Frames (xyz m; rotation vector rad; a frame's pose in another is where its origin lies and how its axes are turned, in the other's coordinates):
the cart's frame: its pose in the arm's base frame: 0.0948 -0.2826 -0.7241 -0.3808 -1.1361 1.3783
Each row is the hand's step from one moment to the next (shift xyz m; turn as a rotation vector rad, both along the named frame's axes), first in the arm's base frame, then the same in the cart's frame.
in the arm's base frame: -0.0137 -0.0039 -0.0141 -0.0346 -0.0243 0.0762
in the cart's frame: -0.0065 0.0180 0.0060 0.0160 -0.0462 0.0721
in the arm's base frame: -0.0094 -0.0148 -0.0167 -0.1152 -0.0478 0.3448
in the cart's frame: -0.0181 0.0151 0.0055 0.1197 -0.2180 0.2694
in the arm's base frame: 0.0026 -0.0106 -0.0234 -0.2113 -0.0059 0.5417
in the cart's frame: -0.0194 0.0145 -0.0088 0.2559 -0.3093 0.4207
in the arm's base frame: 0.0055 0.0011 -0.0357 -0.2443 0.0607 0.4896
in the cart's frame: -0.0146 0.0253 -0.0213 0.3008 -0.2339 0.3973
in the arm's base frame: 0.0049 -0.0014 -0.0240 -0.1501 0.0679 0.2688
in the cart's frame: -0.0119 0.0159 -0.0144 0.1992 -0.1114 0.2175
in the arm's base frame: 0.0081 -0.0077 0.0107 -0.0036 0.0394 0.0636
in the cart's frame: -0.0041 -0.0148 0.0014 0.0616 -0.0390 0.0170
